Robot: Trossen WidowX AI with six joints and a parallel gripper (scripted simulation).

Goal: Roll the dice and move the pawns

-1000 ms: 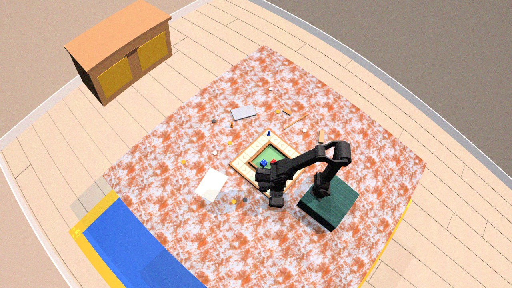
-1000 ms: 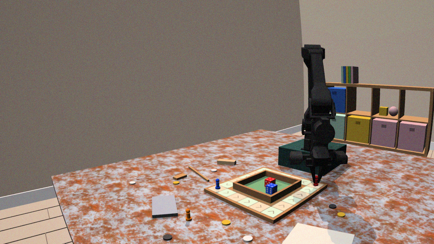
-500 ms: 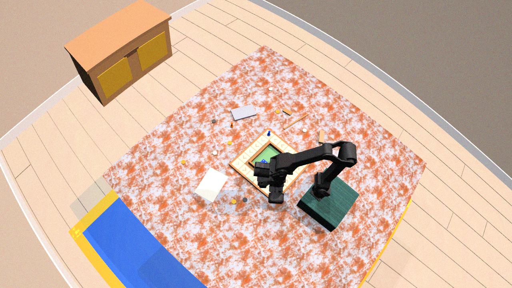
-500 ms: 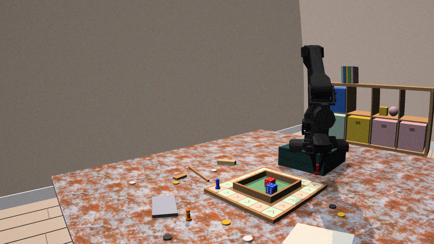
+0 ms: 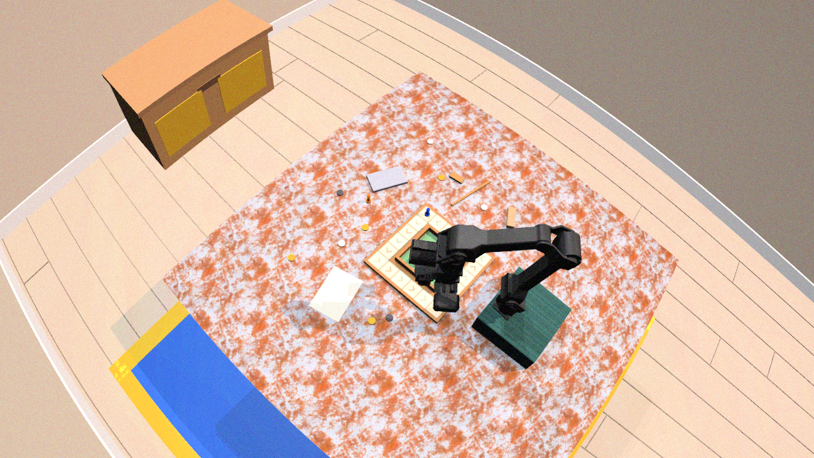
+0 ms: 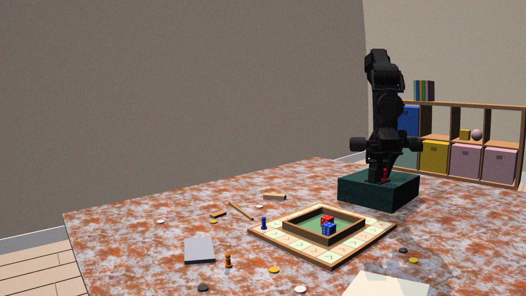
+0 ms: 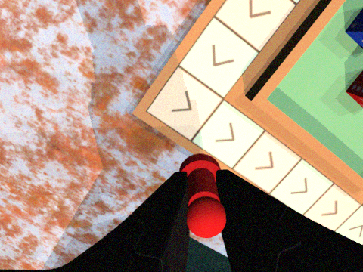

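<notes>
The blue pawn is 230 mm ahead of my gripper tip, 210 mm to the right of it and 120 mm below it. From my gripper tip the other things lie so: white sheet (230 mm ahead, 180 mm to the left, 140 mm below); green tray (140 mm below, 110 mm ahead, 100 mm to the right); red pawn (10 mm above).
</notes>
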